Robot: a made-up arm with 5 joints.
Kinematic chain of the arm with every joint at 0, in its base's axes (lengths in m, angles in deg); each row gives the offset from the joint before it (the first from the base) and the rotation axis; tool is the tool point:
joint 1: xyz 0 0 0.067 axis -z
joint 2: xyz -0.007 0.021 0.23 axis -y
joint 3: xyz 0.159 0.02 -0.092 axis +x
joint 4: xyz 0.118 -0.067 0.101 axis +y
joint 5: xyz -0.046 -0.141 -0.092 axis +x
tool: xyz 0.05 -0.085 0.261
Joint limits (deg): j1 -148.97..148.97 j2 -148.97..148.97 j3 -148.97..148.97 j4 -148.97..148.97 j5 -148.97..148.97
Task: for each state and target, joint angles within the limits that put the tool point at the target. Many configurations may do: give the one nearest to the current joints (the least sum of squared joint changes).
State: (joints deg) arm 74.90 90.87 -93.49 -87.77 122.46
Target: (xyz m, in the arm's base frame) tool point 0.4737 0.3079 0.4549
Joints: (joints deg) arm 115.77 120.14 -108.45 -89.70 73.34
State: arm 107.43 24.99 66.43 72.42 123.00
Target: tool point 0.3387 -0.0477 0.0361
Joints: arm 73.63 21.98 115.34 43.29 142.06
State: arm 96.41 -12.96 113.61 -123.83 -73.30
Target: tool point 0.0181 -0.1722 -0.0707
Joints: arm 52.62 -40.18 148.97 -116.09 -107.49
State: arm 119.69 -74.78 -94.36 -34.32 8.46
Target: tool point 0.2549 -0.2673 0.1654
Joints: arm 108.67 -75.94 -100.97 -39.37 -2.07
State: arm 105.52 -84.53 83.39 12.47 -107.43
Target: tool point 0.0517 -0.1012 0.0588
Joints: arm 106.57 -62.09 83.24 12.39 -116.72
